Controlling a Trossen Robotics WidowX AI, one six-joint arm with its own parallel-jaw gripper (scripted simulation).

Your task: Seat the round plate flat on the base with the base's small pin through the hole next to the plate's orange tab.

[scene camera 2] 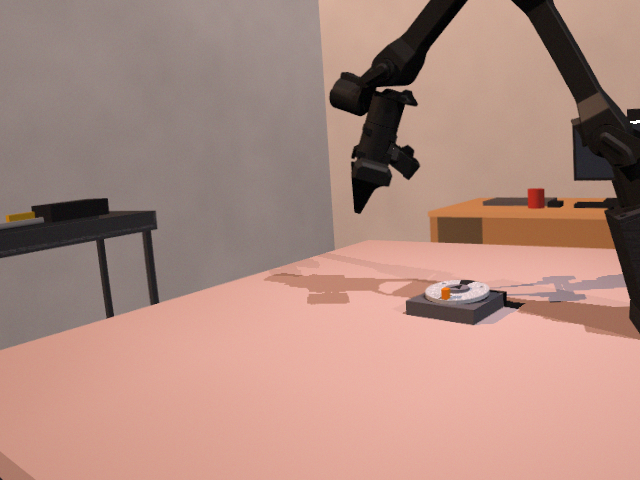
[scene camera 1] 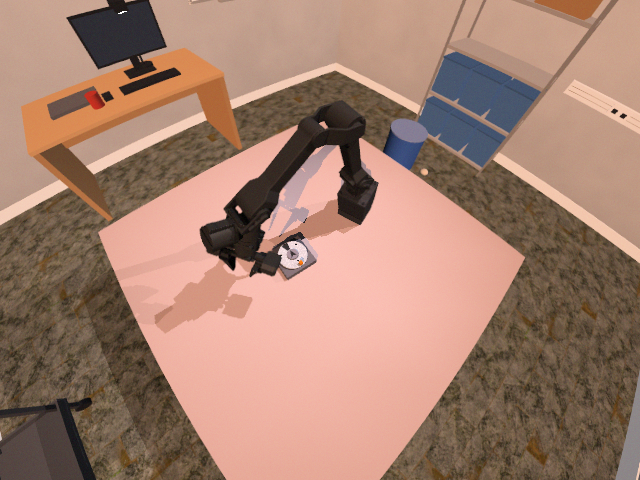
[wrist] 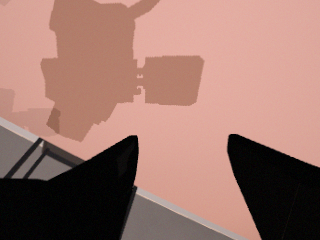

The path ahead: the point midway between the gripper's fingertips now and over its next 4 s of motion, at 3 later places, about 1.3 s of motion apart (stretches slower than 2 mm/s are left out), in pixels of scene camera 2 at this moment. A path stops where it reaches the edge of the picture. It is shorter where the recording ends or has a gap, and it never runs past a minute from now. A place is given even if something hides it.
My gripper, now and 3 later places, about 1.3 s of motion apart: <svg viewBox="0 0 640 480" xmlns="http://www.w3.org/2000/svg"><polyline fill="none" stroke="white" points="356,208 428,208 453,234 434,292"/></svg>
